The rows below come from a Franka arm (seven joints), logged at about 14 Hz.
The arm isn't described. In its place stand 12 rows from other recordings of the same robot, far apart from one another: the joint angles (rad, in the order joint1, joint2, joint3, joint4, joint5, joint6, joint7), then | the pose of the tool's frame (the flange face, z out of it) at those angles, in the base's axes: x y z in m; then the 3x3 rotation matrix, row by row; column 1 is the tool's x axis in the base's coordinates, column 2 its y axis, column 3 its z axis.
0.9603 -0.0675 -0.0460 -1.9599 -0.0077 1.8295 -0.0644 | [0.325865 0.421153 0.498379], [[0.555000 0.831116 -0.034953], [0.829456 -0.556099 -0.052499], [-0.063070 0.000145 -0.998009]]
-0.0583 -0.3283 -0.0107 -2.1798 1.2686 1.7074 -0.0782 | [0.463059 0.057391 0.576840], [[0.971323 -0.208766 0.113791], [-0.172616 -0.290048 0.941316], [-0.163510 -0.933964 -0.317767]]
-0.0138 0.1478 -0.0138 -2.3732 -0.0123 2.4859 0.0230 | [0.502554 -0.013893 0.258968], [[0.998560 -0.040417 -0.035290], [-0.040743 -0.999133 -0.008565], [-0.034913 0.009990 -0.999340]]
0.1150 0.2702 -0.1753 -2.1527 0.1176 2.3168 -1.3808 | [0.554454 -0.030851 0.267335], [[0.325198 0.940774 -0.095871], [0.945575 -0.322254 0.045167], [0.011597 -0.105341 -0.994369]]
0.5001 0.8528 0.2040 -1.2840 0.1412 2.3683 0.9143 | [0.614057 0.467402 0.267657], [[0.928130 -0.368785 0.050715], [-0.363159 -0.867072 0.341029], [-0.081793 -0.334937 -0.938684]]
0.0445 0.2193 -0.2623 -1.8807 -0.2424 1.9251 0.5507 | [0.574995 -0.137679 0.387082], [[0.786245 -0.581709 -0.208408], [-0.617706 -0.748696 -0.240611], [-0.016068 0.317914 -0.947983]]
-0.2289 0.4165 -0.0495 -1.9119 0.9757 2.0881 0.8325 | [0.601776 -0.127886 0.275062], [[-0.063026 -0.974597 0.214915], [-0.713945 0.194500 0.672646], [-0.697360 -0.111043 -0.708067]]
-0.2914 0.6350 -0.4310 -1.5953 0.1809 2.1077 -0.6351 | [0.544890 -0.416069 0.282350], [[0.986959 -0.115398 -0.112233], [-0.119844 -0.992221 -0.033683], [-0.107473 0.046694 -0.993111]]
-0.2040 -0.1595 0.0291 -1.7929 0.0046 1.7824 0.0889 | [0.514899 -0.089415 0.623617], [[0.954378 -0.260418 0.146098], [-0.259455 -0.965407 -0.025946], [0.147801 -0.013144 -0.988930]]
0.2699 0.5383 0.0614 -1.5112 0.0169 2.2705 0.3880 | [0.684033 0.227776 0.373848], [[0.978617 -0.065795 0.194884], [-0.088681 -0.989841 0.111132], [0.185593 -0.126038 -0.974510]]
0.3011 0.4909 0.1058 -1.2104 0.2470 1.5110 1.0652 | [0.619713 0.279282 0.489031], [[0.731262 -0.621597 -0.280845], [-0.589413 -0.783072 0.198473], [-0.343292 0.020397 -0.939007]]
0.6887 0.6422 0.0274 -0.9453 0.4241 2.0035 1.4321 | [0.565622 0.514676 0.556244], [[0.691159 -0.720620 0.054832], [-0.619673 -0.551876 0.558066], [-0.371893 -0.419691 -0.827983]]
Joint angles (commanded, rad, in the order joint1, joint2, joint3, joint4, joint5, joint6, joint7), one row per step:
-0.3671 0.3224 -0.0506 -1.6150 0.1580 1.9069 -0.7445
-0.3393 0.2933 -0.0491 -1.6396 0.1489 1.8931 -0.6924
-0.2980 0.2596 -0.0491 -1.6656 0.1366 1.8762 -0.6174
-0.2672 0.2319 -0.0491 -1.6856 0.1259 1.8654 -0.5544
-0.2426 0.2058 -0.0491 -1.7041 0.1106 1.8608 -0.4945
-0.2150 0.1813 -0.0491 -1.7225 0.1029 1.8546 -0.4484
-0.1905 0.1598 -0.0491 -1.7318 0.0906 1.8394 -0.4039
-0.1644 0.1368 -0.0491 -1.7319 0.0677 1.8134 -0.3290
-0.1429 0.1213 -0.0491 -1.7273 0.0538 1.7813 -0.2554
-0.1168 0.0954 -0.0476 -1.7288 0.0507 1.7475 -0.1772
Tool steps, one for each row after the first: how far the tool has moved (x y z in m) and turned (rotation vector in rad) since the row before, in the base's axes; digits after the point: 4 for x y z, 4 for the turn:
-0.0014 0.0203 0.0060 -0.0007 0.0177 -0.0178
-0.0008 0.0274 0.0077 -0.0048 0.0214 -0.0271
-0.0018 0.0201 0.0070 -0.0073 0.0133 -0.0271
-0.0027 0.0154 0.0070 -0.0142 0.0078 -0.0295
-0.0025 0.0175 0.0058 -0.0065 0.0064 -0.0153
-0.0028 0.0151 0.0073 -0.0103 0.0096 -0.0147
-0.0033 0.0150 0.0115 -0.0215 0.0135 -0.0398
-0.0031 0.0126 0.0087 -0.0129 0.0189 -0.0462
-0.0057 0.0172 0.0118 -0.0043 0.0140 -0.0480

